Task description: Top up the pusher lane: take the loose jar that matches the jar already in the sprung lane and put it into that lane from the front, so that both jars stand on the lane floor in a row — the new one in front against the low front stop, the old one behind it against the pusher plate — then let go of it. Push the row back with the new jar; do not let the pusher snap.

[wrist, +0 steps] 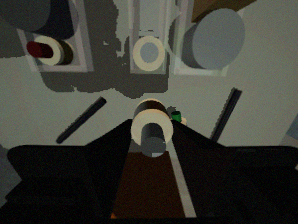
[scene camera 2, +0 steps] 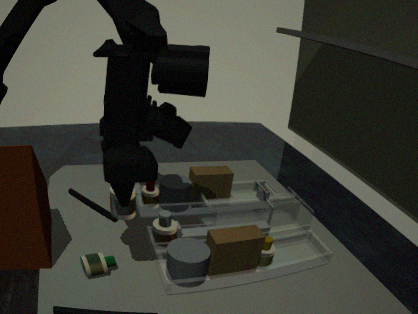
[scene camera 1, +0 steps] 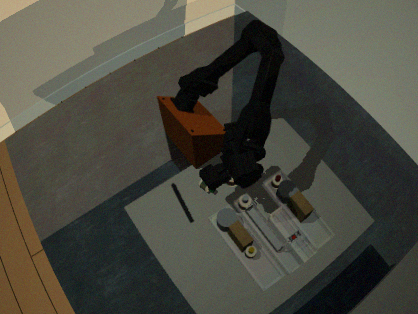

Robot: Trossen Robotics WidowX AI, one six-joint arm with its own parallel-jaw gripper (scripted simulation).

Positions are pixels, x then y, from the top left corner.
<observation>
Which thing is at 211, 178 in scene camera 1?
My gripper.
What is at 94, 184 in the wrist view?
My gripper.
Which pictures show my gripper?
The wrist view, scene camera 2 and scene camera 1: all of them.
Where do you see a grey tin cylinder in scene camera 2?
173, 188
</observation>
